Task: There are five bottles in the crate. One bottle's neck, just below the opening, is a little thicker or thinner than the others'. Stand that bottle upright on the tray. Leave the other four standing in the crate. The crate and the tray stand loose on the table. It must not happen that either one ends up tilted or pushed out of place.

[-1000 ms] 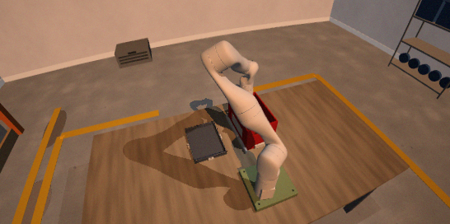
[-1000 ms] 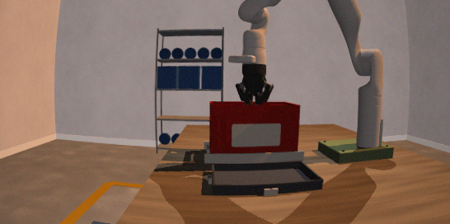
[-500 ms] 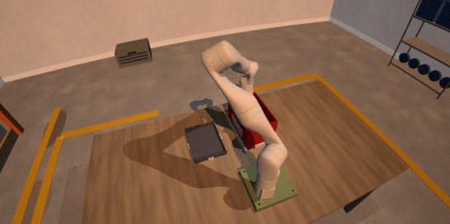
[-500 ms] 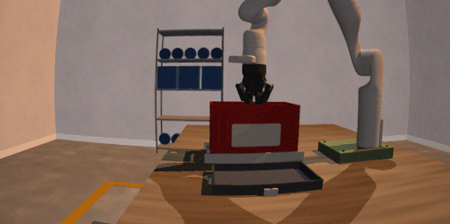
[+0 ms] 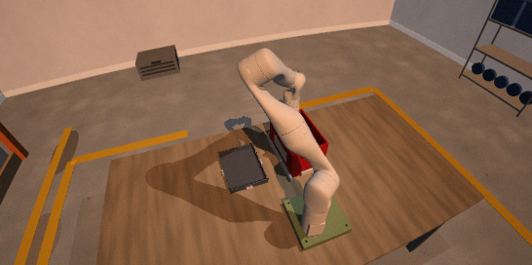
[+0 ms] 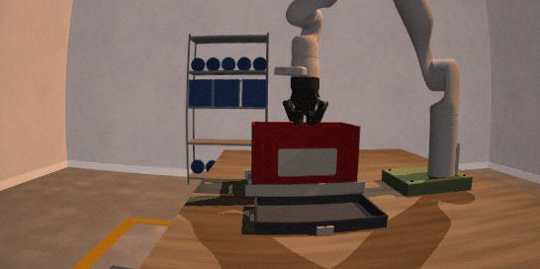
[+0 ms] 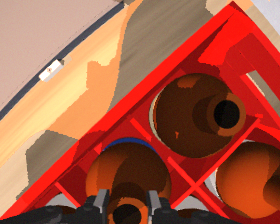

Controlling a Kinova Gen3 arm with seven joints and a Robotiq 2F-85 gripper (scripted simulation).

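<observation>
Now: hand 10 mm short of the red crate, 40 mm to the left of it and 70 mm above it. Round my hand: dark tray: 50 mm behind, 250 mm to the left, 140 mm below.
</observation>
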